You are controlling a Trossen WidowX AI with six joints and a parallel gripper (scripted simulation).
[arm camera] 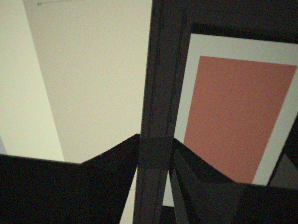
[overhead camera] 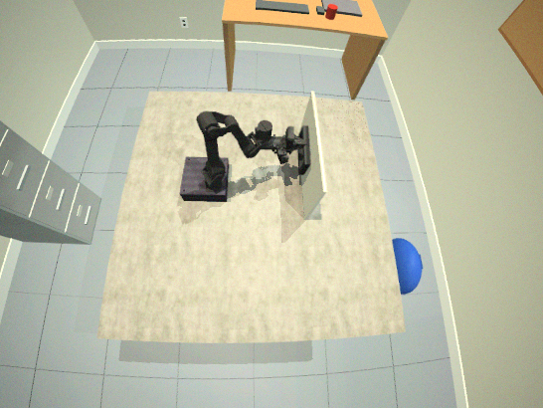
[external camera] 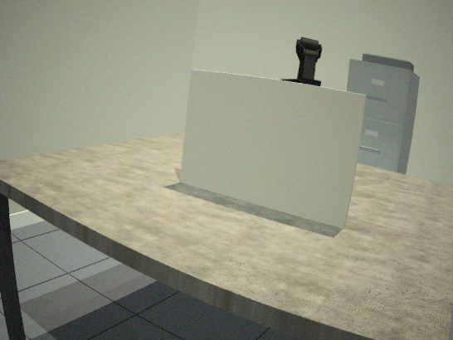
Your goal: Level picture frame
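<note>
Right now my gripper tip is 50 mm above the picture frame. The rest, counted from my gripper tip: wall panel 70 mm below, 20 mm to the right, 20 mm ahead.
</note>
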